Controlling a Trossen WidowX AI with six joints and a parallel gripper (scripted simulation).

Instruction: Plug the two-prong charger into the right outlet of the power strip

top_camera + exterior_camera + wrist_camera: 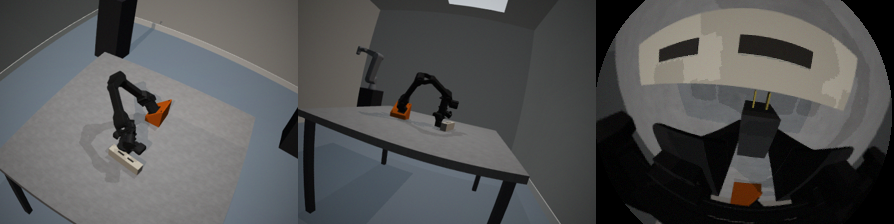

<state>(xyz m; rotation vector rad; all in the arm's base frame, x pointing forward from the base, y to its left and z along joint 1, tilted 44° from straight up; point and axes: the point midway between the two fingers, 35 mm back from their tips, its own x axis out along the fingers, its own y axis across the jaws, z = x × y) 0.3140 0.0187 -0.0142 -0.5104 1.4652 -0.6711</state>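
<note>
The dark charger lies 2 cm ahead of my gripper tip and 1 cm above it.
</note>
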